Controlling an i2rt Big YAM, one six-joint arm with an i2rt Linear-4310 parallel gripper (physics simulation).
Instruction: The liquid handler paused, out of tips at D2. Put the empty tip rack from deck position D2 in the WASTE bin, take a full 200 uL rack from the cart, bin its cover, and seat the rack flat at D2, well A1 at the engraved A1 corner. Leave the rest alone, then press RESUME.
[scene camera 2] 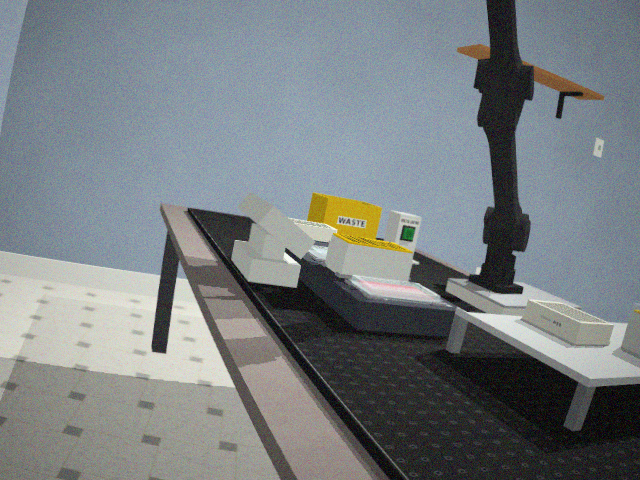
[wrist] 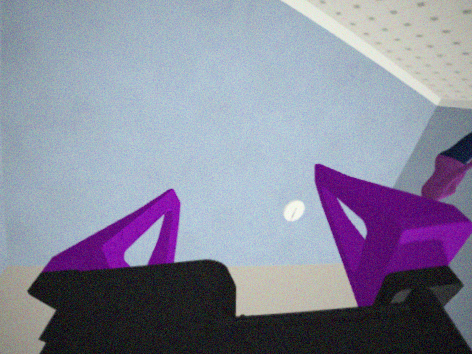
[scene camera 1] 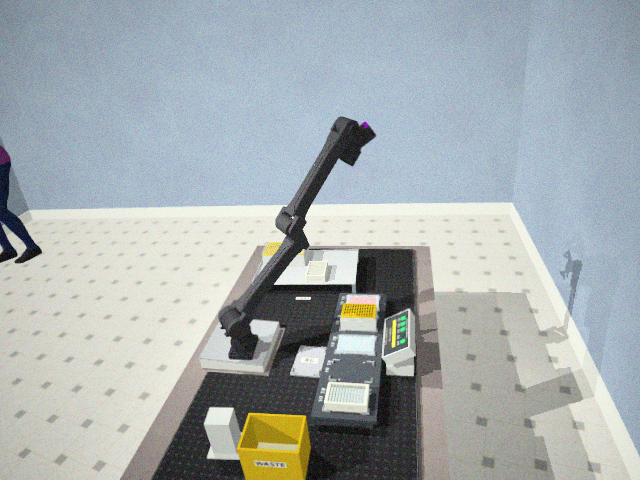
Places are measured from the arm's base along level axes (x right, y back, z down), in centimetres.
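Pixels of known places: gripper, fingertip midpoint: [wrist: 242,184]; arm's base at its link origin: [scene camera 2: 495,287] [scene camera 1: 243,348].
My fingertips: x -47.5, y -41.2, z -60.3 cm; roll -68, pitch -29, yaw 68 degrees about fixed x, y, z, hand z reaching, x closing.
Note:
For each thing: its top centre in the pictures, then the offset to it from my fingertips. "pt": a spot on its surface instead.
- pale plate at its top centre: [scene camera 1: 355,342] dz +57.1, dx +48.2, dy +0.5 cm
- yellow-topped rack at its top centre: [scene camera 2: 372,242] [scene camera 1: 358,310] dz +52.5, dx +35.8, dy -0.4 cm
- pink plate at its top centre: [scene camera 2: 396,285] [scene camera 1: 362,300] dz +57.1, dx +23.5, dy -1.3 cm
- yellow WASTE bin at its top centre: [scene camera 2: 347,200] [scene camera 1: 272,432] dz +49.8, dx +91.9, dy +20.6 cm
- cart at its top centre: [scene camera 2: 616,341] [scene camera 1: 307,265] dz +56.7, dx -3.8, dy +23.9 cm
- button box at its top centre: [scene camera 2: 405,213] [scene camera 1: 218,415] dz +50.3, dx +86.8, dy +36.9 cm
- pale flat labelled piece at a spot on its surface: [scene camera 1: 308,361] pt dz +62.5, dx +51.8, dy +17.2 cm
My gripper [scene camera 1: 364,126] [wrist: 242,184] is open and empty, high above the table; it does not show in scene camera 2. The dark deck [scene camera 1: 344,419] [scene camera 2: 403,318] bears a cream rack [scene camera 1: 346,396] at its front, a bare position [scene camera 1: 354,370], a pale plate [scene camera 1: 356,343], a yellow-topped rack [scene camera 1: 358,315] [scene camera 2: 369,257] and a pink plate [scene camera 1: 362,299] [scene camera 2: 395,289]. The position labels are too small to read. Something pale [scene camera 1: 278,446] lies inside the yellow WASTE bin [scene camera 1: 273,457] [scene camera 2: 323,207]. The cart [scene camera 1: 342,262] [scene camera 2: 560,356] holds yellow-topped tips [scene camera 1: 272,249] and a cream rack [scene camera 1: 316,270] [scene camera 2: 566,322].
The button box [scene camera 1: 222,431] [scene camera 2: 395,227] stands beside the bin, its green button [scene camera 2: 407,233] visible. A tilted screen unit [scene camera 1: 398,335] [scene camera 2: 276,222] stands along the deck. A pale flat labelled piece [scene camera 1: 308,361] lies between deck and arm base [scene camera 1: 232,364]. A person [scene camera 1: 7,217] stands at the left.

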